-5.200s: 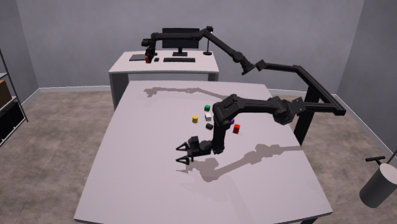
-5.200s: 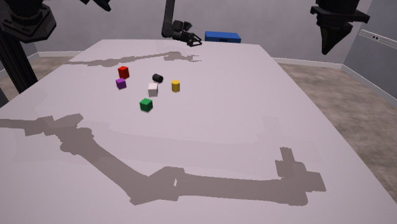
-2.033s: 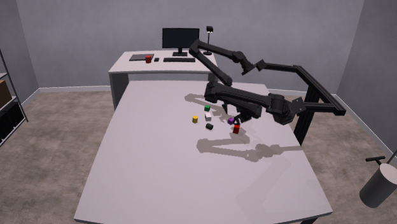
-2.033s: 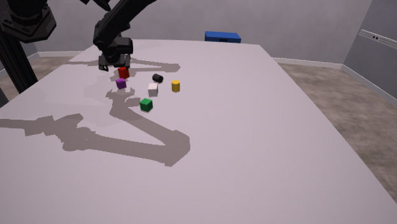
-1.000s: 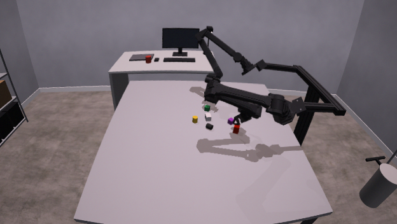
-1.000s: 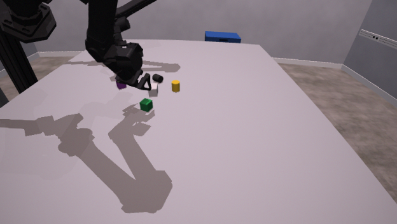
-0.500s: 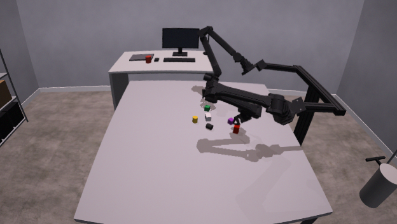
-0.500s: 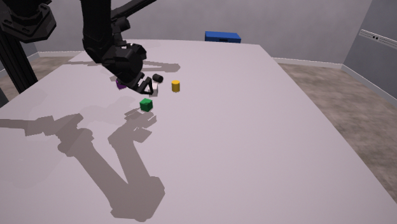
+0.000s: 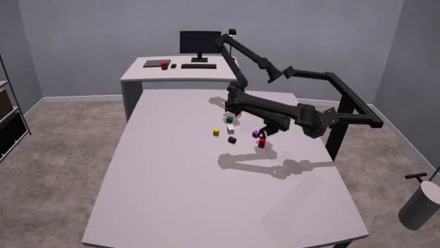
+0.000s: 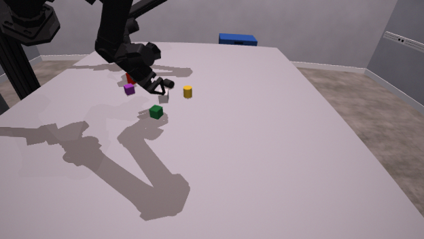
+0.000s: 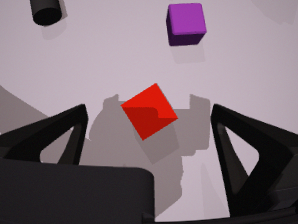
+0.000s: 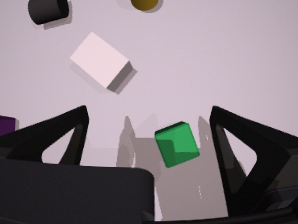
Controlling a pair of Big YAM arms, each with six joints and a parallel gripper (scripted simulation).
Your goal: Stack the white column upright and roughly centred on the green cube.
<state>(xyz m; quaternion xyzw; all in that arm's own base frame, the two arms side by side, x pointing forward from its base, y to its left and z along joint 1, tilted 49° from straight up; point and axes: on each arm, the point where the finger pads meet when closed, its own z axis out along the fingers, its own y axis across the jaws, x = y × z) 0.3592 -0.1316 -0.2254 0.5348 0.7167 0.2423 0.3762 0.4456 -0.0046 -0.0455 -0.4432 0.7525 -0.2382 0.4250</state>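
Right now my right hand is 90 mm to the right of the white column, 90 mm above it and 10 mm short of it. Round my right hand: yellow cylinder: 120 mm to the left, 120 mm ahead, 80 mm below; then black cylinder: 210 mm to the left, 90 mm below, 20 mm ahead; then green cube: 90 mm below, 40 mm to the right.
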